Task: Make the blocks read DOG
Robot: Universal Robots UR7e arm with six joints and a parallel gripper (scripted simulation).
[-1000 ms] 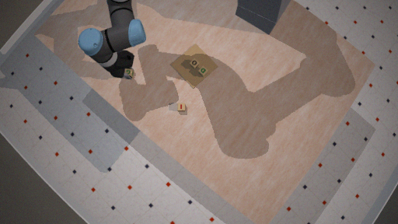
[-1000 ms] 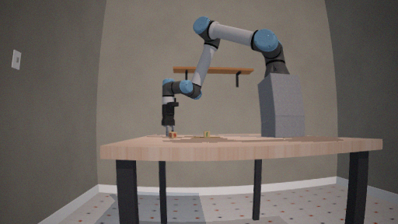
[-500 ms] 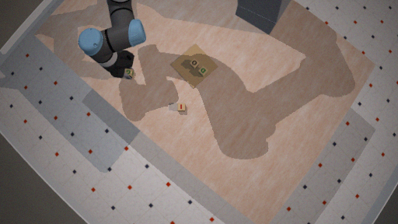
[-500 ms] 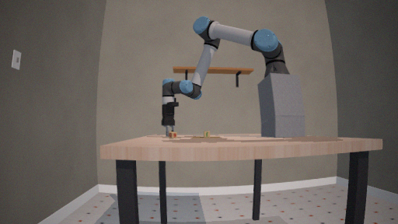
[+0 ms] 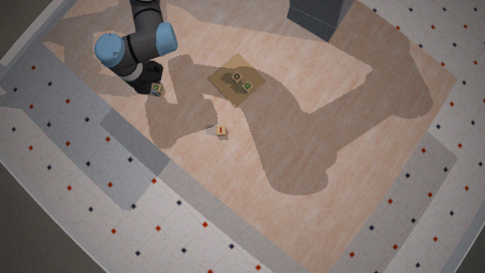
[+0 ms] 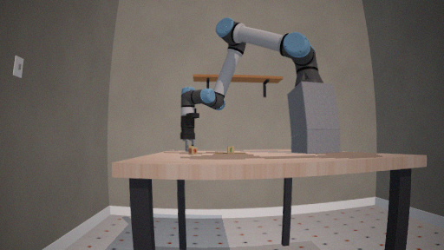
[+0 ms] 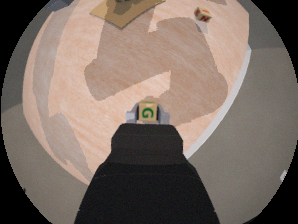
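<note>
My hand is 21 cm to the right of the mat, 17 cm past it and 2 cm above it.
</note>
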